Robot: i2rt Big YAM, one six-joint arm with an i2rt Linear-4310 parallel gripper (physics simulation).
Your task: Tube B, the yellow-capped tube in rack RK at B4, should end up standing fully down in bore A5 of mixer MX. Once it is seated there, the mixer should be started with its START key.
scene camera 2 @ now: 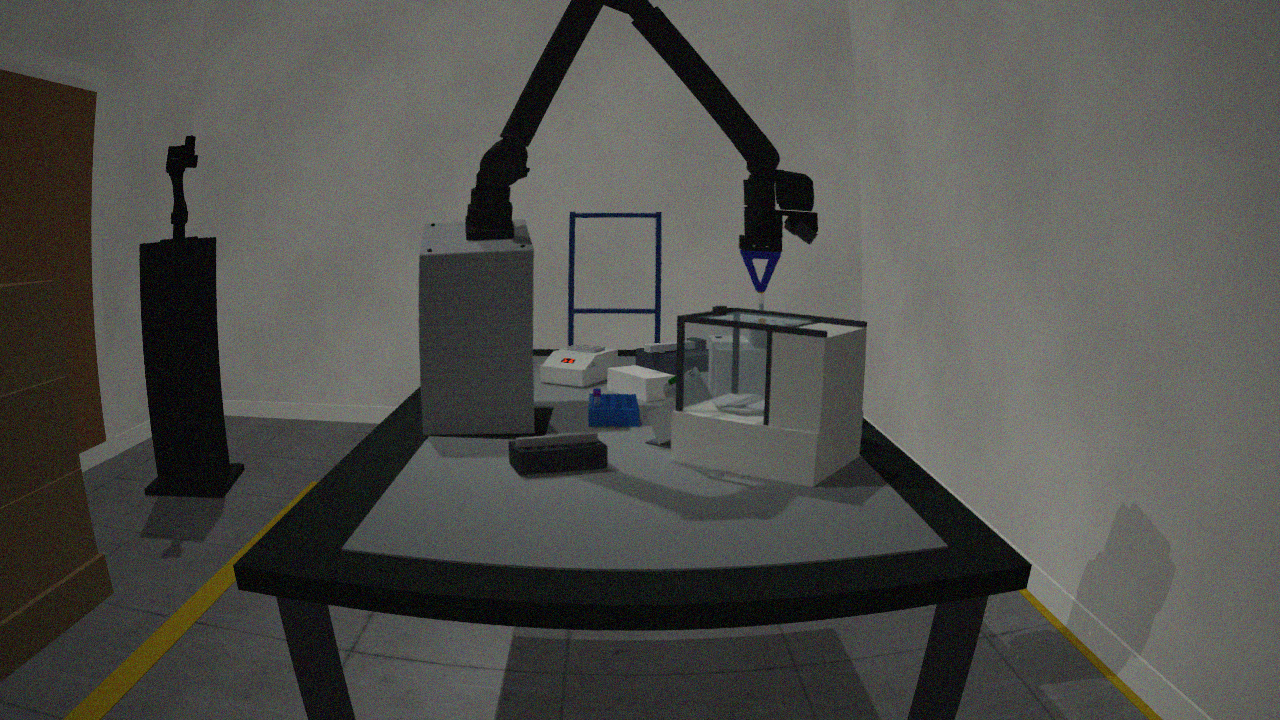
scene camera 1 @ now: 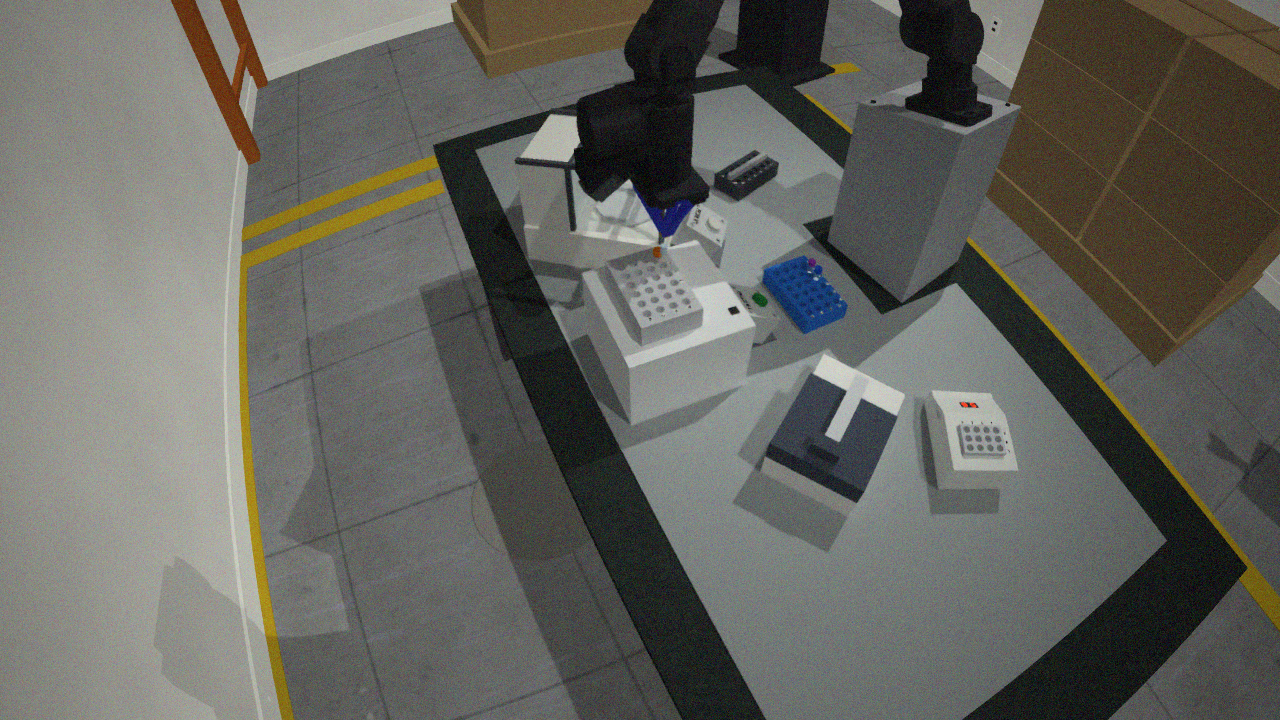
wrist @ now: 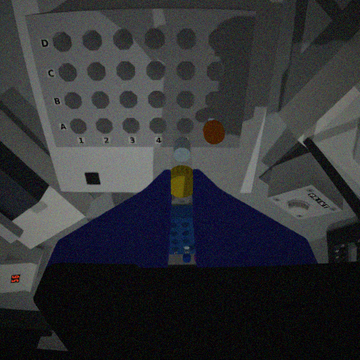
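Where they show: gripper, between the fingertips: (scene camera 2: 760, 291) (scene camera 1: 665, 233); arm's base, origin of its link: (scene camera 2: 488, 230) (scene camera 1: 948, 111).
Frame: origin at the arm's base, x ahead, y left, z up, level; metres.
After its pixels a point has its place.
My gripper (scene camera 1: 664, 236) @(y -0.109, x 0.472, z -0.108 m) (scene camera 2: 760, 290) @(y -0.109, x 0.472, z -0.108 m) (wrist: 181, 180) is shut on tube B (wrist: 181, 181), gripping its yellow cap. The clear tube hangs below the fingertips, roughly upright; in scene camera 2 it shows faintly (scene camera 2: 761, 301) @(y -0.114, x 0.472, z -0.126 m). Mixer MX (scene camera 1: 680, 362) @(y -0.004, x 0.526, z -0.228 m) is a white box carrying a grey block (scene camera 1: 671, 329) @(y -0.030, x 0.522, z -0.189 m) (wrist: 42, 120) with bores in rows A to D. In the wrist view the tube's round lower end shows by the block's edge, just below bore A5 (wrist: 185, 125). The gap in height is hard to tell. A small black square (scene camera 1: 733, 310) @(y -0.014, x 0.428, z -0.202 m) (wrist: 92, 178) is on the mixer's top; no START lettering is readable.
An orange-capped tube (scene camera 1: 657, 252) @(y -0.125, x 0.472, z -0.155 m) (wrist: 214, 132) stands at A6, beside column 5. A glass-walled balance (scene camera 1: 547, 201) @(y -0.370, x 0.505, z -0.204 m) (scene camera 2: 836, 394) @(y -0.479, x 0.447, z -0.218 m) stands close to the arm. Blue rack RK (scene camera 1: 810, 324) @(y 0.011, x 0.268, z -0.319 m) (scene camera 2: 614, 413) @(y -0.108, x 0.212, z -0.315 m) holds other tubes. A dark-lidded box (scene camera 1: 832, 429) @(y 0.190, x 0.430, z -0.240 m) and a white heater (scene camera 1: 971, 479) @(y 0.369, x 0.281, z -0.304 m) stand farther along.
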